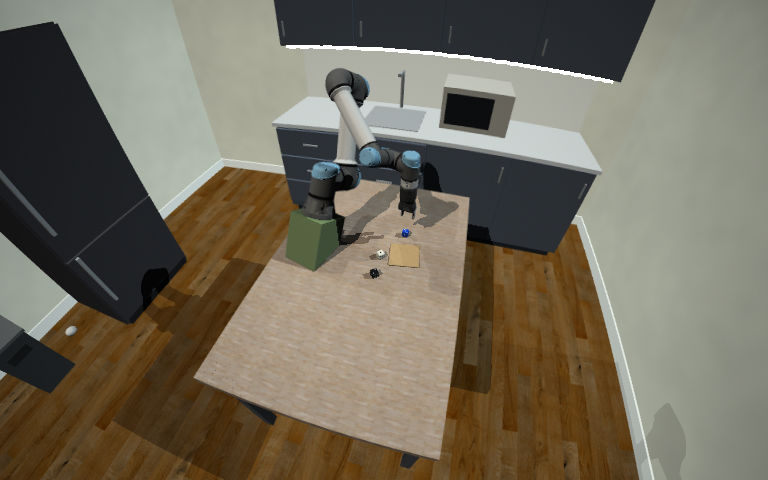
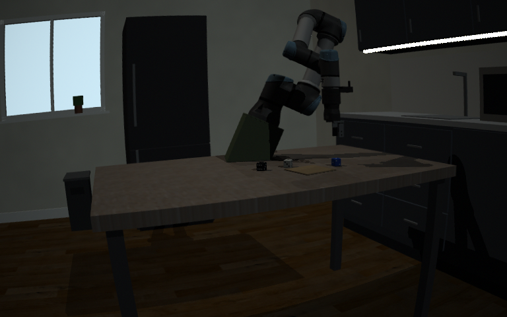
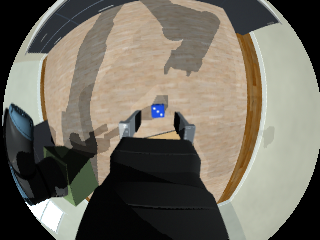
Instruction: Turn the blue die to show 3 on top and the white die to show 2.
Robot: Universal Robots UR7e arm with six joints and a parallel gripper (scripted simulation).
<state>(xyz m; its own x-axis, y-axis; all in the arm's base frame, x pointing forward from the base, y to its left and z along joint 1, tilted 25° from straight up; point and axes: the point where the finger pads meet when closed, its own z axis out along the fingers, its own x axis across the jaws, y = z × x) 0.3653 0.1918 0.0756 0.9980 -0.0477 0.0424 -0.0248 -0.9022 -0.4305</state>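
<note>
Right now the blue die is 12 cm below my hand and 1 cm to the right of it. Round my hand: black die (31 cm to the right, 12 cm below, 4 cm behind); then white die (19 cm to the right, 12 cm below, 6 cm behind); then tan mat (14 cm to the right, 13 cm below, 4 cm ahead).
</note>
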